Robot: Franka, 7 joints.
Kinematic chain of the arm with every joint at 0, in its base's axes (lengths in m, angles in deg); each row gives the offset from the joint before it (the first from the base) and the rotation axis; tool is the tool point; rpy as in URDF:
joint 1: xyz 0 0 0.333 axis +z
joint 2: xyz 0 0 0 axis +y
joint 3: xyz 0 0 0.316 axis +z
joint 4: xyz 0.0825 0 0 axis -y
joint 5: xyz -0.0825 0 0.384 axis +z
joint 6: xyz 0 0 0 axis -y
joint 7: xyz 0.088 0 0 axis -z
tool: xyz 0 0 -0.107 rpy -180 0 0
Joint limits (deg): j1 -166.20..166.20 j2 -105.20..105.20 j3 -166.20..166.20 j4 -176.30..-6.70 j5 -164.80..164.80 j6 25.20..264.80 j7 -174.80..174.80
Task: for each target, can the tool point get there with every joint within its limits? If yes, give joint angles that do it. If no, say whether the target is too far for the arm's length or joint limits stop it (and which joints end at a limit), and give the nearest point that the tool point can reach.
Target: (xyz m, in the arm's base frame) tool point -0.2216 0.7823 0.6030
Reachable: yes | joints 119.02 58.72 -44.71 -30.21 16.75 147.97 86.37
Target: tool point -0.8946 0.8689 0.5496
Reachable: no: too far | nearest point -0.6063 0.5889 0.4798 | short by 0.408 m
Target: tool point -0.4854 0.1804 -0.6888
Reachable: no: too far | nearest point -0.3967 0.1474 -0.3420 | short by 0.359 m
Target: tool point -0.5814 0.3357 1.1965
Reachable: no: too far | nearest point -0.4560 0.2633 1.0103 | short by 0.236 m
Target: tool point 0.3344 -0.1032 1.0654
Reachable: yes | joints 89.38 -20.53 -74.92 -39.10 -123.94 178.52 88.33
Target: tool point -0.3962 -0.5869 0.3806
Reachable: yes | joints -133.34 54.61 38.01 -61.20 -102.87 47.96 28.93
